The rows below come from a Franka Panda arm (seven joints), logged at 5 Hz.
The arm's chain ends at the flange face. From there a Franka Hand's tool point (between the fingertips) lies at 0.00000 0.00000 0.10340 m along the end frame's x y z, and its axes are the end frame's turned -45 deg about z.
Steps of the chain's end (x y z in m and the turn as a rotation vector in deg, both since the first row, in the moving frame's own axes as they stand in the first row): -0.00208 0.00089 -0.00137 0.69 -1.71 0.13; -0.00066 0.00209 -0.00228 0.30 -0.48 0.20; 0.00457 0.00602 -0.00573 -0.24 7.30 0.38; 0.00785 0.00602 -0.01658 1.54 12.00 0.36; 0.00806 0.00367 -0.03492 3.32 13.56 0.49; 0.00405 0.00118 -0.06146 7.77 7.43 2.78
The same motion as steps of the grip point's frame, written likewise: -0.00340 -0.00391 -0.00142 1.70 -0.72 0.13; -0.00217 0.00002 -0.00229 0.55 -0.13 0.20; 0.00793 0.01711 -0.00657 -5.33 4.99 0.38; 0.01840 0.02311 -0.01888 -7.40 9.57 0.36; 0.02438 0.02132 -0.03797 -7.24 11.94 0.49; 0.02132 0.00374 -0.06327 0.24 10.75 2.78
